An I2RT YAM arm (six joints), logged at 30 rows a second.
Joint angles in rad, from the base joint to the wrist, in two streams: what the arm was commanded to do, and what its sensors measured. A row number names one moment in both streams.
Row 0, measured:
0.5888, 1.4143, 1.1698, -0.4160, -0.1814, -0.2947
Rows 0 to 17, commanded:
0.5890, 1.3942, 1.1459, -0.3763, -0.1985, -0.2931
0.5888, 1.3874, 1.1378, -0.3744, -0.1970, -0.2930
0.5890, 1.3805, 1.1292, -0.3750, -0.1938, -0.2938
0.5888, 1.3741, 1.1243, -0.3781, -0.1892, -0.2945
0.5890, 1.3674, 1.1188, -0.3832, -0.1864, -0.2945
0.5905, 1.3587, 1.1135, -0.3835, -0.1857, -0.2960
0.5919, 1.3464, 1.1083, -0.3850, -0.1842, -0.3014
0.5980, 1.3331, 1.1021, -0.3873, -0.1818, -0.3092
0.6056, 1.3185, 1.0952, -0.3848, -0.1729, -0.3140
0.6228, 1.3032, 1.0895, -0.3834, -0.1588, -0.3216
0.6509, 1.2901, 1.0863, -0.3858, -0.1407, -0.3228
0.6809, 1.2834, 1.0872, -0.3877, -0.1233, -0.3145
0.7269, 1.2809, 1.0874, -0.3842, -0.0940, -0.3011
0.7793, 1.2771, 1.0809, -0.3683, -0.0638, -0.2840
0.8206, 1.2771, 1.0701, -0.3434, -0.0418, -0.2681
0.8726, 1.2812, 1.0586, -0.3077, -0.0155, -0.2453
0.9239, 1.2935, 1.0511, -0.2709, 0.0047, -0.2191
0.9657, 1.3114, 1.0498, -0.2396, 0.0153, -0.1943
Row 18, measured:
0.8909, 1.2903, 1.0576, -0.3401, -0.0612, -0.2710
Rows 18 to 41, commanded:
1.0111, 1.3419, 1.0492, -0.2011, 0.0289, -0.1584
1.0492, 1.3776, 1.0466, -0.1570, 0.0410, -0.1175
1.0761, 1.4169, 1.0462, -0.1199, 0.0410, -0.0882
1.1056, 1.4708, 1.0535, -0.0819, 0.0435, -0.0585
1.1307, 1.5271, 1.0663, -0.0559, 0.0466, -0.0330
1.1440, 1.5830, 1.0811, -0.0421, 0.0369, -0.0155
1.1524, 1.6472, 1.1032, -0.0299, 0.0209, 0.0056
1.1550, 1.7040, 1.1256, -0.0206, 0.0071, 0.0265
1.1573, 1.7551, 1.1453, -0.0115, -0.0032, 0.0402
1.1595, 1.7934, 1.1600, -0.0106, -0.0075, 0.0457
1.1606, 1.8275, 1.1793, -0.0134, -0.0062, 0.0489
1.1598, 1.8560, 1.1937, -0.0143, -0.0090, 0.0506
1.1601, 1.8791, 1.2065, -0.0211, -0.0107, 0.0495
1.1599, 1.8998, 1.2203, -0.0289, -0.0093, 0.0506
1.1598, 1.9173, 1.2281, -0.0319, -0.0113, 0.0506
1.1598, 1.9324, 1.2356, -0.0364, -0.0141, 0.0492
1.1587, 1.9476, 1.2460, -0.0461, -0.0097, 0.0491
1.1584, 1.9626, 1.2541, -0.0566, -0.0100, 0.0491
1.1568, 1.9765, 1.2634, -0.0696, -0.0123, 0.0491
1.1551, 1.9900, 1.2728, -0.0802, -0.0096, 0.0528
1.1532, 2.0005, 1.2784, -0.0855, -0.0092, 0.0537
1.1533, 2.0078, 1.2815, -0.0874, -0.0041, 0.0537
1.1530, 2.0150, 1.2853, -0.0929, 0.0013, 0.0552
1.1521, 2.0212, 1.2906, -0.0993, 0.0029, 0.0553
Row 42, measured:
1.1549, 2.0052, 1.2766, -0.0792, -0.0113, 0.0338
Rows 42 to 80, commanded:
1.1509, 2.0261, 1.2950, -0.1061, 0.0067, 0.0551
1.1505, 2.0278, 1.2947, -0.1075, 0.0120, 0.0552
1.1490, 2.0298, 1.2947, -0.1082, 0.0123, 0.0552
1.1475, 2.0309, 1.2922, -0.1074, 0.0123, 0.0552
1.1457, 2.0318, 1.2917, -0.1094, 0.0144, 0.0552
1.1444, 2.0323, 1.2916, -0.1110, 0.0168, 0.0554
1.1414, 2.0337, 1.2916, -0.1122, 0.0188, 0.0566
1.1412, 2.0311, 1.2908, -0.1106, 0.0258, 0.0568
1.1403, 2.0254, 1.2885, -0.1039, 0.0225, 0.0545
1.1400, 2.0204, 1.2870, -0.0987, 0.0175, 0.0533
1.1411, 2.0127, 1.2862, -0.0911, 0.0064, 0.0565
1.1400, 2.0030, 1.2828, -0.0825, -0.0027, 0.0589
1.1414, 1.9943, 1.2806, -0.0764, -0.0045, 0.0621
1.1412, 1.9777, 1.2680, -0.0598, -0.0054, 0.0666
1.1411, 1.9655, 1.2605, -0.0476, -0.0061, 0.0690
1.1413, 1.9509, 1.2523, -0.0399, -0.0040, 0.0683
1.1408, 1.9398, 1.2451, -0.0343, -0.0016, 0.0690
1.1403, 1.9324, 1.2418, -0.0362, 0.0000, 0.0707
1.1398, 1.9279, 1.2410, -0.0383, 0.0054, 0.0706
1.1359, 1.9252, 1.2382, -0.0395, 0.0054, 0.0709
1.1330, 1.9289, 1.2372, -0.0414, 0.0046, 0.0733
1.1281, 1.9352, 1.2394, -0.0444, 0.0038, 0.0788
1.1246, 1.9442, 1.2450, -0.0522, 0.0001, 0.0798
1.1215, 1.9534, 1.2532, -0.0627, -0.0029, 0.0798
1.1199, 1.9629, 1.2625, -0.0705, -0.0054, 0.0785
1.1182, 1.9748, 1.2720, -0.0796, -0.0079, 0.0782
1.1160, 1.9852, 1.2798, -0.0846, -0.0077, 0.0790
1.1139, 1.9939, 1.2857, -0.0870, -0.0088, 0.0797
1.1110, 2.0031, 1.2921, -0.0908, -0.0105, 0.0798
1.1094, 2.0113, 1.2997, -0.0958, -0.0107, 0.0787
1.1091, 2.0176, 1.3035, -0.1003, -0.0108, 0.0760
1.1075, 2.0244, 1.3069, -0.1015, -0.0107, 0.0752
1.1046, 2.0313, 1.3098, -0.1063, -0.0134, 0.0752
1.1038, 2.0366, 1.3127, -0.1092, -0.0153, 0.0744
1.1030, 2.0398, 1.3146, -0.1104, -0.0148, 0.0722
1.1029, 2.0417, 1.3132, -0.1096, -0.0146, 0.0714
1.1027, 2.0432, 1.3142, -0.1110, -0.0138, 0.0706
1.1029, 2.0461, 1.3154, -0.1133, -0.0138, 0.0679
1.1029, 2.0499, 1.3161, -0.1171, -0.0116, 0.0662
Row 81, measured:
1.1038, 2.0388, 1.3083, -0.1028, -0.0132, 0.0704
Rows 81 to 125, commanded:
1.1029, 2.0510, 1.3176, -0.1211, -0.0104, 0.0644
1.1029, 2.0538, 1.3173, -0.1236, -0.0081, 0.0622
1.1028, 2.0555, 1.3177, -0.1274, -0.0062, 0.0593
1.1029, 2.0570, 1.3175, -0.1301, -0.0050, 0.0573
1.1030, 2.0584, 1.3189, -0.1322, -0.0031, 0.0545
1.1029, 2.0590, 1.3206, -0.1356, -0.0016, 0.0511
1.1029, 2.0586, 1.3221, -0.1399, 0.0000, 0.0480
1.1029, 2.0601, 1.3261, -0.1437, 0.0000, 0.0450
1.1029, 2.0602, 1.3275, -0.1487, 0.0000, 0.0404
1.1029, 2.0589, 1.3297, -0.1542, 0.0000, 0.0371
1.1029, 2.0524, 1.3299, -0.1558, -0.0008, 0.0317
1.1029, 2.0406, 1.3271, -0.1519, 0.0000, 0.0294
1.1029, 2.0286, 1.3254, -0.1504, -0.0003, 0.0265
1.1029, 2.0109, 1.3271, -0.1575, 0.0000, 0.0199
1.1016, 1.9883, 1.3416, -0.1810, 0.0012, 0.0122
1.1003, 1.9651, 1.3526, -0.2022, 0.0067, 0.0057
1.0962, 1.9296, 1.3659, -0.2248, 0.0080, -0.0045
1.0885, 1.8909, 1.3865, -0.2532, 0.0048, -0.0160
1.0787, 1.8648, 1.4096, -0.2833, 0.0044, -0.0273
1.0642, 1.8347, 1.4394, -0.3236, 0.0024, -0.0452
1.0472, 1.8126, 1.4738, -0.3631, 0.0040, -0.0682
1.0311, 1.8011, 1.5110, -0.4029, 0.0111, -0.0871
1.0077, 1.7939, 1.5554, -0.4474, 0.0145, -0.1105
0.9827, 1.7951, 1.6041, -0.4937, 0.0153, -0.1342
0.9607, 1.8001, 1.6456, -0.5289, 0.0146, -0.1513
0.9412, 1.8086, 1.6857, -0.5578, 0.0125, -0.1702
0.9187, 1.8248, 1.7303, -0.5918, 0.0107, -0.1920
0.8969, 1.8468, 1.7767, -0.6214, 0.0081, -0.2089
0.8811, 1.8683, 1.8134, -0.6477, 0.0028, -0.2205
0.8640, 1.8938, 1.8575, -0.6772, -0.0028, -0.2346
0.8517, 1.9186, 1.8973, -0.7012, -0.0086, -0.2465
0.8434, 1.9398, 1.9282, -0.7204, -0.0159, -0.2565
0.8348, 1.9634, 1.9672, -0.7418, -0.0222, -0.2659
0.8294, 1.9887, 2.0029, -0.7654, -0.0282, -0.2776
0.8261, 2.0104, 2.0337, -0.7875, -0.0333, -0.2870
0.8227, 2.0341, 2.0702, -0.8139, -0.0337, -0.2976
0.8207, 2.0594, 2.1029, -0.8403, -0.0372, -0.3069
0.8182, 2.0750, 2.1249, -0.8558, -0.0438, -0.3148
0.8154, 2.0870, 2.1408, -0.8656, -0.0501, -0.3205
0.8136, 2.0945, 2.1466, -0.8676, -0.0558, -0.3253
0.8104, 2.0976, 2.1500, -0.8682, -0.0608, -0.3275
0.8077, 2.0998, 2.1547, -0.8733, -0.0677, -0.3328
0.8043, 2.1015, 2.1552, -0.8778, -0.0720, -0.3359
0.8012, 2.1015, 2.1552, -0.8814, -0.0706, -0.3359
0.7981, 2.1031, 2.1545, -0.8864, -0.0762, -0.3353
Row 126, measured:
0.8043, 2.0960, 2.1464, -0.8440, -0.0505, -0.3138
